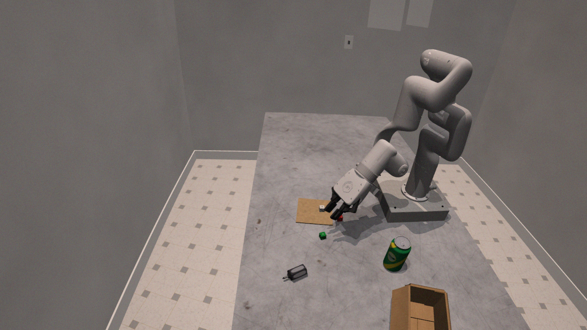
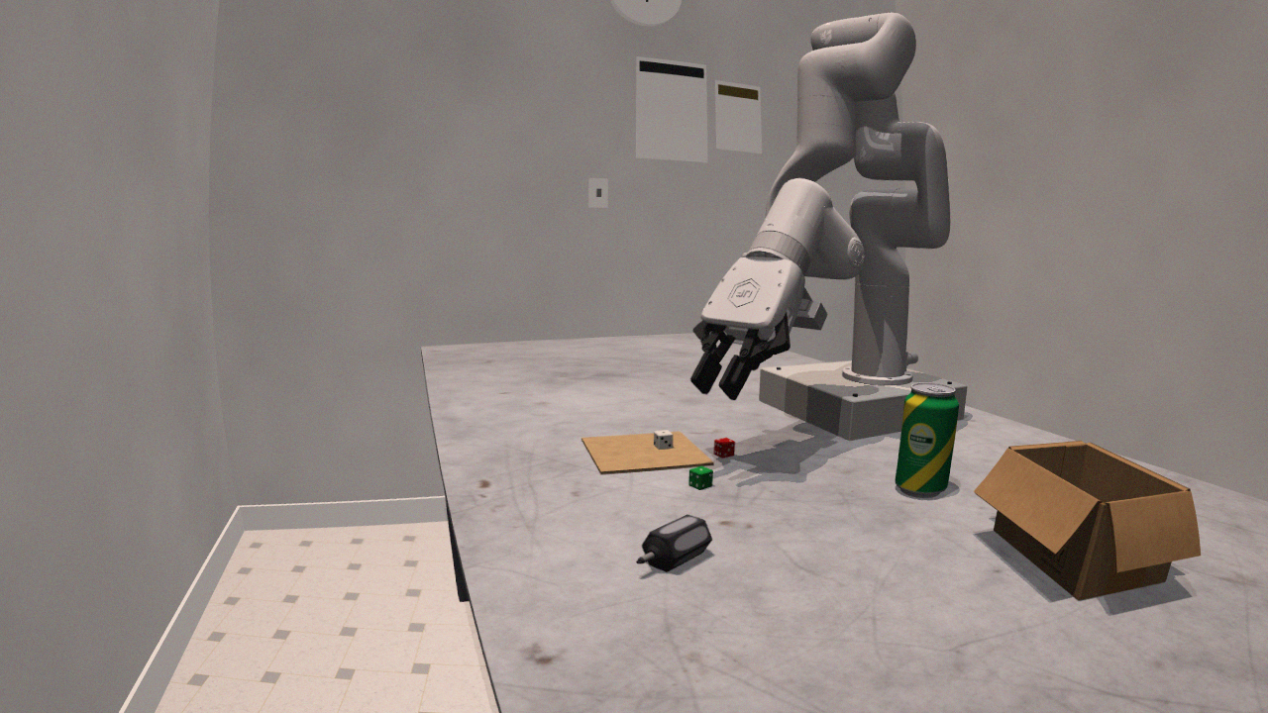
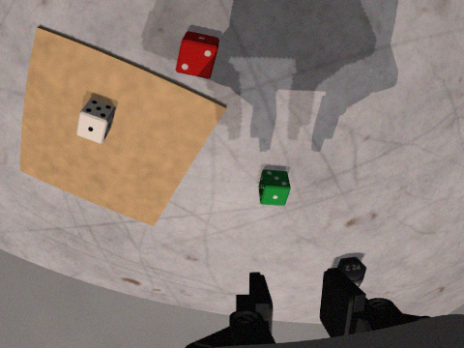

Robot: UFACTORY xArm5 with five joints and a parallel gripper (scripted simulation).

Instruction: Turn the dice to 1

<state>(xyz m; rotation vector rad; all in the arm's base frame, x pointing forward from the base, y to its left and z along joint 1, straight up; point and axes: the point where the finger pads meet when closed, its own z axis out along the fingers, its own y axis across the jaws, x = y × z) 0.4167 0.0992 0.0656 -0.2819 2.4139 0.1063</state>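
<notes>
The green die lies 30 mm ahead of my hand, 10 mm to the left of it and 110 mm below it. Also, from my hand: tan mat (20 mm ahead, 130 mm to the right, 120 mm below); red die (60 mm behind, 70 mm to the right, 110 mm below); white die (10 mm behind, 130 mm to the right, 110 mm below).
</notes>
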